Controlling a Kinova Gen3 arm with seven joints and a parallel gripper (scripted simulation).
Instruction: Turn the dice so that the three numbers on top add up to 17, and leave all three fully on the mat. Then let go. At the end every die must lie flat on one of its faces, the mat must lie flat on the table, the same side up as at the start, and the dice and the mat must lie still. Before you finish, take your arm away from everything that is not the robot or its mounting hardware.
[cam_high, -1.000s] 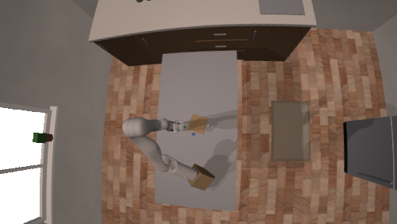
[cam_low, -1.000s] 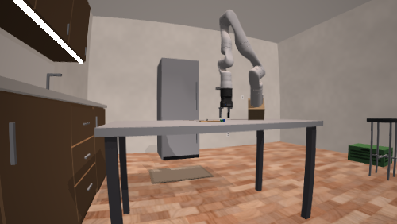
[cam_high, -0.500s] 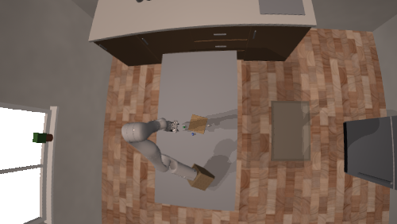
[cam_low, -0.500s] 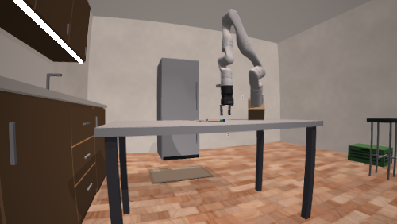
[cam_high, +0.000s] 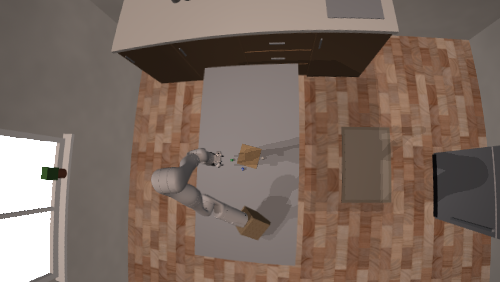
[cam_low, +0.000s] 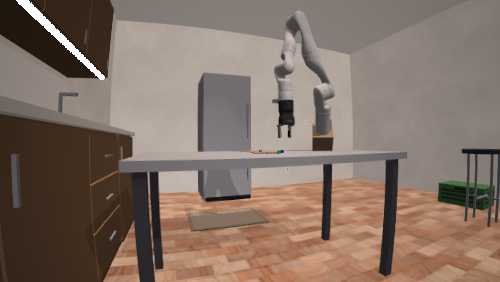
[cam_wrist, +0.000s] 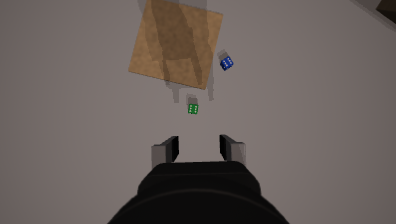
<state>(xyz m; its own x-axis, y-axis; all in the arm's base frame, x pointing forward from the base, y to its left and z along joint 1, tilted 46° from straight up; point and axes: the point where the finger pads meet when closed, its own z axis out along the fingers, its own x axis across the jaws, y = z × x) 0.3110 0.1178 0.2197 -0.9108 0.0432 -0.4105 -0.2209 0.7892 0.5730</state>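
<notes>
Now: hand 20 mm short of the green die, 40 mm to the left of it and 90 mm above it. Round my hand: white die: 80 mm ahead, 250 mm to the right, 90 mm below; tan mat: 70 mm ahead, 150 mm to the right, 100 mm below; blue die: 20 mm behind, 130 mm to the right, 90 mm below.
</notes>
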